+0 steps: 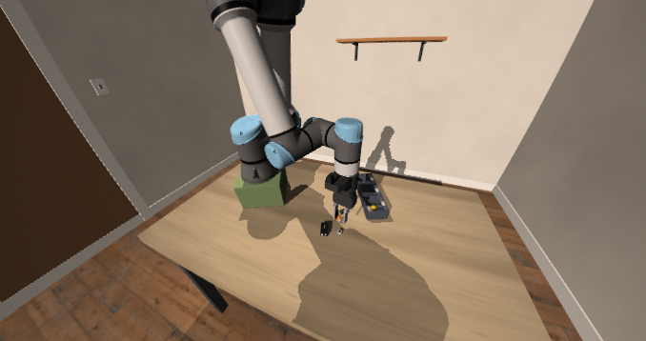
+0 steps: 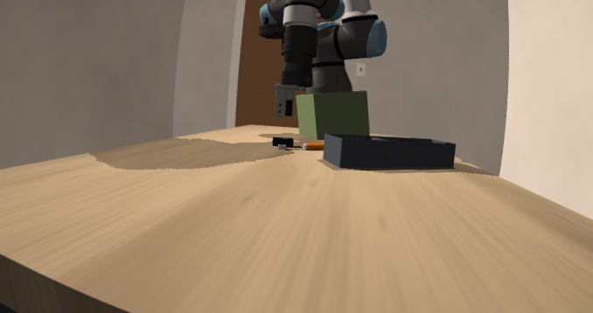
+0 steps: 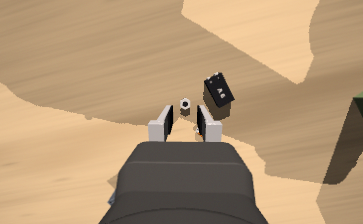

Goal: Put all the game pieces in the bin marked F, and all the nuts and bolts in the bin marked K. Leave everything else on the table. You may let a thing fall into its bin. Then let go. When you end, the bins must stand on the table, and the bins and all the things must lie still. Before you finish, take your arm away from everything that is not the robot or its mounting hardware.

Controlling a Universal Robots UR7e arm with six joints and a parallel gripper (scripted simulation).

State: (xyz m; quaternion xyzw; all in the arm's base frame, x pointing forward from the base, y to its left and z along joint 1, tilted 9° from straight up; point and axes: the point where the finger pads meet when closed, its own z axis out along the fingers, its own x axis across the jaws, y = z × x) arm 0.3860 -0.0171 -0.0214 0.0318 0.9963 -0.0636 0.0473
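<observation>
My gripper is now 80 mm above the hex nut. Round my hand: orange battery 40 mm behind, 60 mm to the left, 80 mm below; black USB stick 20 mm behind, 110 mm to the left, 80 mm below; black 9V battery 50 mm behind, 30 mm to the right, 80 mm below.
</observation>
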